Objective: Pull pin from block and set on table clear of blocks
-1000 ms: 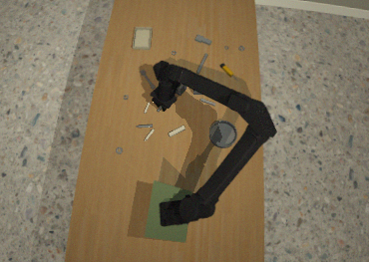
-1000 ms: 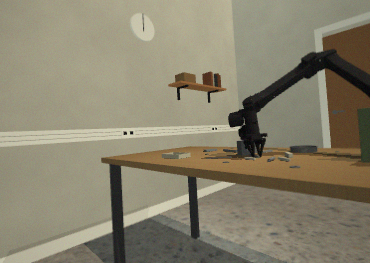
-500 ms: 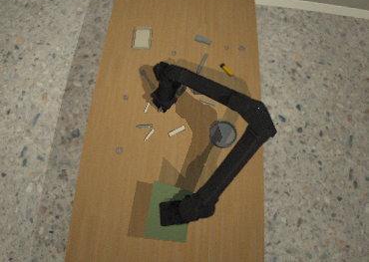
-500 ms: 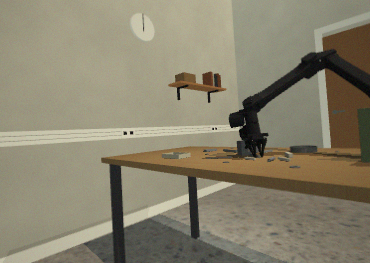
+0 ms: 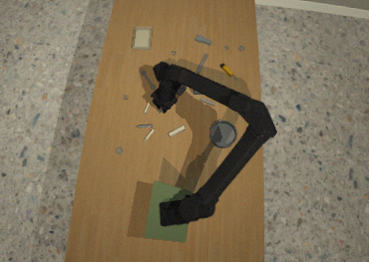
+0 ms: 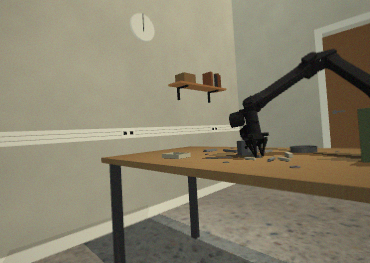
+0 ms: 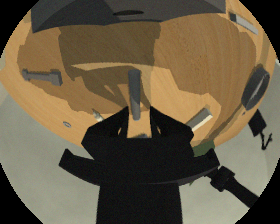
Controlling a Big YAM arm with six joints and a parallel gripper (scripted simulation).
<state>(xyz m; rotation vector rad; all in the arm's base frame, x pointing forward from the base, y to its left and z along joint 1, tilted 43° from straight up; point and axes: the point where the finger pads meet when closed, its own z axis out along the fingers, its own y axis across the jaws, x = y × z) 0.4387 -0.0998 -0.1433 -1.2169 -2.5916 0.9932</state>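
Right now the slim grey pin is 2 cm ahead of my hand, 1 cm to the right of it and 1 cm below it. The rest, counted from my hand: shallow tray 41 cm ahead, 9 cm to the left; then round dish 26 cm to the right, 14 cm behind; then white stick 11 cm behind, 6 cm to the right.
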